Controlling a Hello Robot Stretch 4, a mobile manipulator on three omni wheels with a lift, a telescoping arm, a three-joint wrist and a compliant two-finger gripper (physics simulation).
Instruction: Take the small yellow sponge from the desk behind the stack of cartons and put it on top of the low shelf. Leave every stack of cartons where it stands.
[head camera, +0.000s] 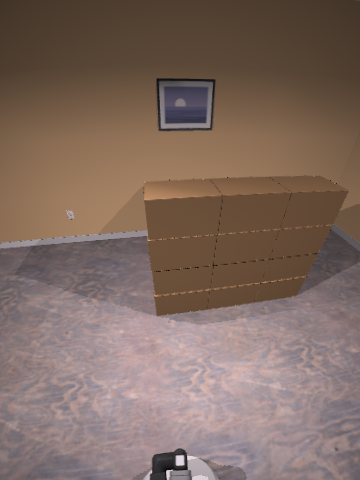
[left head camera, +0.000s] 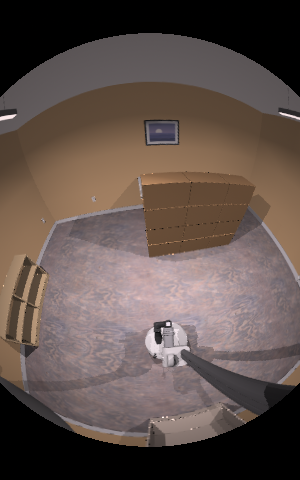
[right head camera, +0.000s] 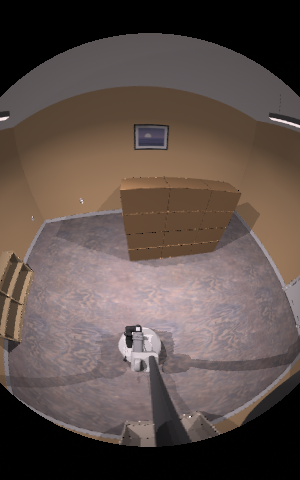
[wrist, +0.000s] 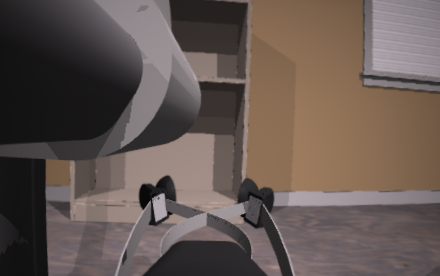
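The stack of brown cartons (head camera: 247, 215) (left head camera: 165, 220) (right head camera: 145, 225) stands on the floor ahead, three columns wide, right of centre in the head camera view. The desk and the small yellow sponge cannot be made out. A pale sliver shows at the cartons' left edge in the left head camera view. The low shelf (left head camera: 9, 295) (right head camera: 4, 263), light wood with open compartments, stands against the left wall. My gripper (wrist: 207, 192) is open and empty in the wrist view, its two fingertips well apart, away from the cartons and the shelf.
A taller beige bookcase (left head camera: 190, 425) (right head camera: 137, 434) (wrist: 247, 100) stands on the side opposite the cartons. A window (wrist: 405, 42) is right of it. A framed picture (head camera: 185, 105) (left head camera: 161, 132) (right head camera: 151, 137) hangs on the wall behind the cartons. Floor lies between the robot and the cartons.
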